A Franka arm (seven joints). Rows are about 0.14 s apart.
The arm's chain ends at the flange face. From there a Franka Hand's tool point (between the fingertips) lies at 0.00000 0.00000 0.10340 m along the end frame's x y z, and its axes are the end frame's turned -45 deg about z.
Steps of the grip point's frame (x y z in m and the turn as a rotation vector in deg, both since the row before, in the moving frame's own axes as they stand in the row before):
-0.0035 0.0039 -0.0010 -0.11 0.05 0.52
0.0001 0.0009 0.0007 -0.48 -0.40 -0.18
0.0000 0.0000 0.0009 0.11 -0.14 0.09
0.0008 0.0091 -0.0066 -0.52 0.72 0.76
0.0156 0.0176 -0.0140 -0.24 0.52 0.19
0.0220 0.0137 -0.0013 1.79 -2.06 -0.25
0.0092 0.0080 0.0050 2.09 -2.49 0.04
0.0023 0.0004 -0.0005 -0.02 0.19 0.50
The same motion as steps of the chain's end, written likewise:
0.0001 0.0052 -0.0010 -0.04 0.11 0.52
0.0006 -0.0006 0.0007 -0.62 0.06 -0.18
0.0003 0.0000 0.0009 -0.02 -0.18 0.09
0.0054 0.0061 -0.0066 0.14 0.88 0.76
0.0225 0.0018 -0.0140 0.20 0.54 0.19
0.0302 -0.0062 -0.0012 -0.19 -2.72 -0.25
0.0180 -0.0014 0.0052 -0.28 -3.24 0.04
0.0016 -0.0011 -0.0005 0.12 0.15 0.50

